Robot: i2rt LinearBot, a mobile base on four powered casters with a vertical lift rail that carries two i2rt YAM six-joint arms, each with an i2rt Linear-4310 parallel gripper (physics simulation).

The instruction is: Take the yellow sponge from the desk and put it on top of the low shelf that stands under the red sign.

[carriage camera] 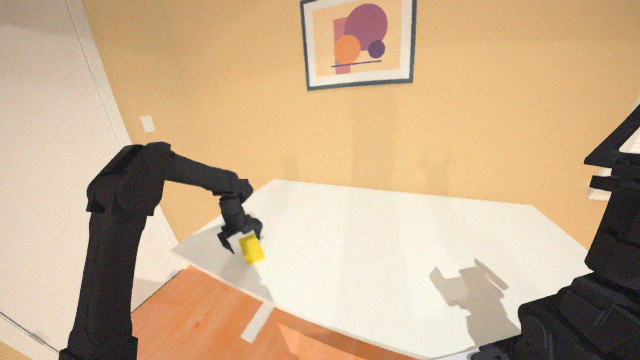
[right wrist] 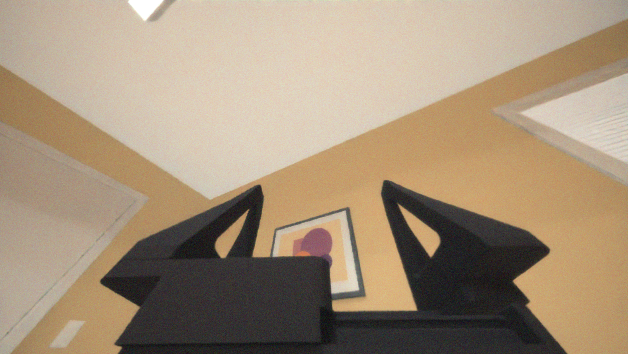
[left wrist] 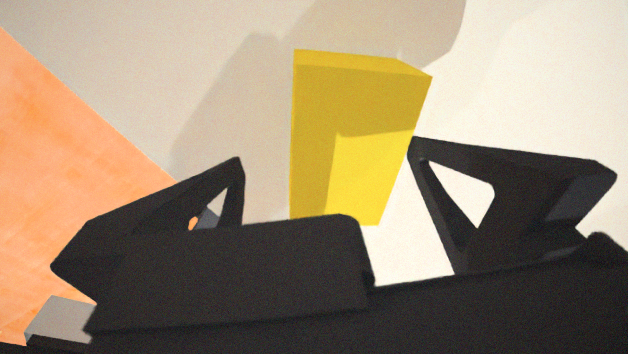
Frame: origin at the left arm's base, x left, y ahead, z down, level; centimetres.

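Seen in the pictures: left gripper, between the fingertips: (carriage camera: pixel 246 246) (left wrist: pixel 325 156); right gripper, between the fingertips: (right wrist: pixel 321 188).
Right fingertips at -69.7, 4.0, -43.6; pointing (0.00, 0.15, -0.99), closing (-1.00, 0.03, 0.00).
Offsets run from my right fingertips to a thing's top centre, as dx, dy, dz. "pt": to the spot under its first point. Level surfaces: height alone.
The yellow sponge @[+60.7, +37.7, +44.7] (carriage camera: pixel 251 251) (left wrist: pixel 350 100) lies on the white desk @[dz +49.2] (carriage camera: pixel 380 235) (left wrist: pixel 540 75), near its left end. My left gripper (carriage camera: pixel 246 245) (left wrist: pixel 325 156) is open and points down over the sponge. In the left wrist view the near part of the sponge lies between the open fingers, close to the right-hand fingertip; whether they touch is unclear. Part of the sponge is hidden behind the gripper body. My right gripper (right wrist: pixel 321 188) is open and empty, raised and pointing up toward the wall and ceiling. The low shelf and the red sign do not show.
A framed picture (carriage camera: pixel 359 45) (right wrist: pixel 356 265) hangs on the yellow wall above the desk. A white door (carriage camera: pixel 45 150) is at the left. Orange wooden floor @[dz +121.2] (carriage camera: pixel 195 310) and a pale desk leg (carriage camera: pixel 257 322) show below the desk's front edge. A window @[pt -119.9, +31.5, -64.7] (right wrist: pixel 590 112) is at the right.
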